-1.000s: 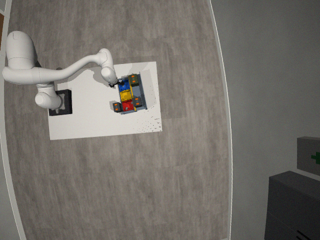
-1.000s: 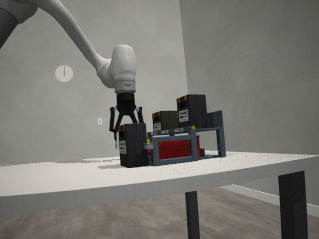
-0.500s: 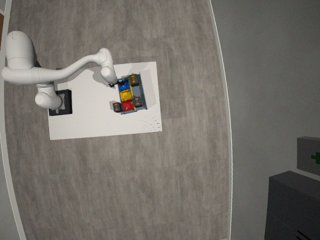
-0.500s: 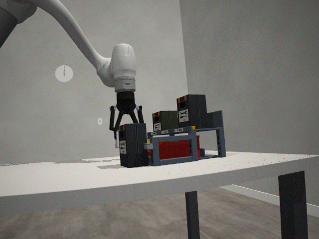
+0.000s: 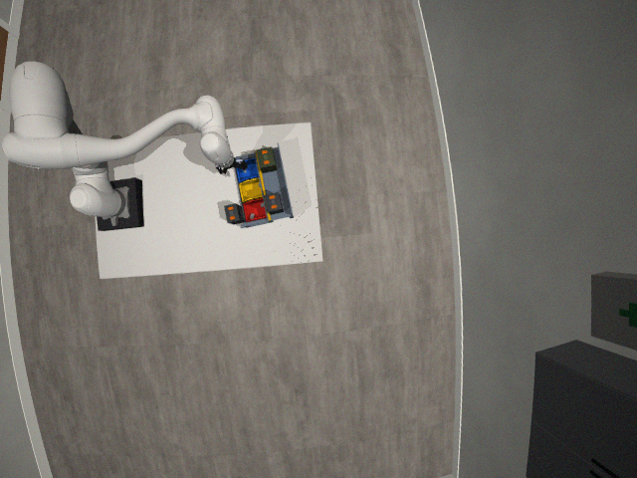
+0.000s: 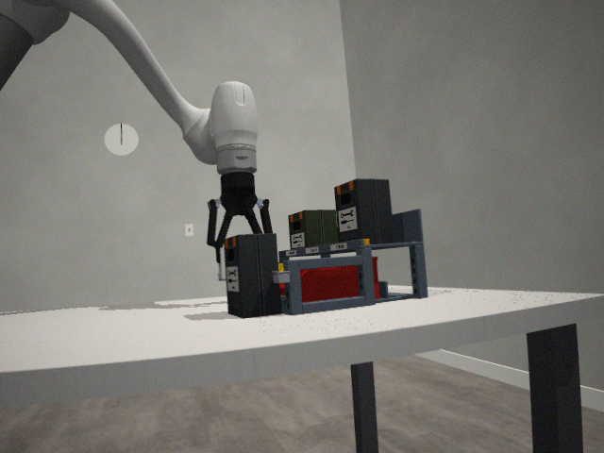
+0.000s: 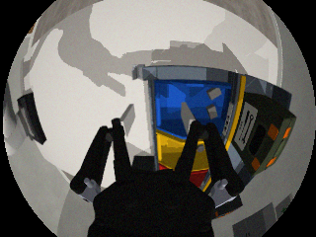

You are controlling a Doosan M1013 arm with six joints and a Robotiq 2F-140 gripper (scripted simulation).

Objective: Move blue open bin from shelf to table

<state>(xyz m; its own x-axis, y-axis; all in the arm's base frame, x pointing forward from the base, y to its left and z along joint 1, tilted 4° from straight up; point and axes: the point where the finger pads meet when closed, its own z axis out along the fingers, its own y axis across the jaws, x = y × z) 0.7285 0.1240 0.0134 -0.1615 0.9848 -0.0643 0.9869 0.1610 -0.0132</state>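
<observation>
Now: hand 8 cm short of the blue open bin, 1 cm to the right of it and 4 cm above it. Round my hand: yellow bin (10 cm ahead, 10 cm to the right, 4 cm below); then green box (17 cm ahead, 3 cm to the left, 7 cm above); then red bin (12 cm ahead, 21 cm to the right, 4 cm below).
</observation>
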